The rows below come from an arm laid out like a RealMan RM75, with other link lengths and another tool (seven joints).
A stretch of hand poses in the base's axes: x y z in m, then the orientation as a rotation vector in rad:
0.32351, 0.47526, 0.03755, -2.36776, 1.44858, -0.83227
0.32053, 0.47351, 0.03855, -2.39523, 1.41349, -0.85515
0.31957, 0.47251, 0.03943, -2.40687, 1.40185, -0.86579
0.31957, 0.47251, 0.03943, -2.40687, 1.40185, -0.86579
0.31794, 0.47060, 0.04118, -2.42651, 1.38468, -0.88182
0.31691, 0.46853, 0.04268, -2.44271, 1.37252, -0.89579
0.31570, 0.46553, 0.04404, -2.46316, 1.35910, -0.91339
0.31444, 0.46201, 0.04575, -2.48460, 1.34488, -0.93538
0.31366, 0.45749, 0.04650, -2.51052, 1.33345, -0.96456
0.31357, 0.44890, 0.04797, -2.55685, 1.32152, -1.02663
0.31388, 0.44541, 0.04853, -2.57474, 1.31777, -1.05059
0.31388, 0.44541, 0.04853, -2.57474, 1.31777, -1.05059
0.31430, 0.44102, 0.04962, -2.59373, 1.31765, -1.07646
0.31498, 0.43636, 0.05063, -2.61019, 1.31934, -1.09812
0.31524, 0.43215, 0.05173, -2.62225, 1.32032, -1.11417
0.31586, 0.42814, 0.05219, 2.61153, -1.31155, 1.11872
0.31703, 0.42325, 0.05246, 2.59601, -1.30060, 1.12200
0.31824, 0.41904, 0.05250, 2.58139, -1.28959, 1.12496
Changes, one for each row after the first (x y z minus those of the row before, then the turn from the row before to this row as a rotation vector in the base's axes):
-0.00298, -0.00175, 0.00100, -0.02577, -0.00479, 0.02371
-0.00096, -0.00100, 0.00088, -0.01212, -0.00135, 0.00755
0.00000, 0.00000, 0.00000, 0.00000, 0.00000, 0.00000
-0.00163, -0.00191, 0.00175, -0.01992, -0.00059, 0.01118
-0.00103, -0.00207, 0.00150, -0.01726, -0.00013, 0.00759
-0.00121, -0.00300, 0.00136, -0.02215, 0.00052, 0.00808
-0.00126, -0.00352, 0.00171, -0.02525, -0.00080, 0.00783
-0.00078, -0.00452, 0.00075, -0.03290, -0.00034, 0.00481
-0.00009, -0.00859, 0.00147, -0.06565, -0.00184, 0.00056
0.00031, -0.00349, 0.00056, -0.02551, -0.00019, -0.00062
0.00000, 0.00000, 0.00000, 0.00000, 0.00000, 0.00000
0.00042, -0.00439, 0.00109, -0.02783, 0.00060, -0.00350
0.00068, -0.00466, 0.00101, -0.02392, 0.00133, -0.00425
0.00026, -0.00421, 0.00110, -0.01759, 0.00095, -0.00301
0.00062, -0.00401, 0.00046, -0.01474, 0.00094, -0.00310
0.00117, -0.00489, 0.00027, -0.01705, 0.00155, -0.00412
0.00121, -0.00421, 0.00004, -0.01648, 0.00161, -0.00360

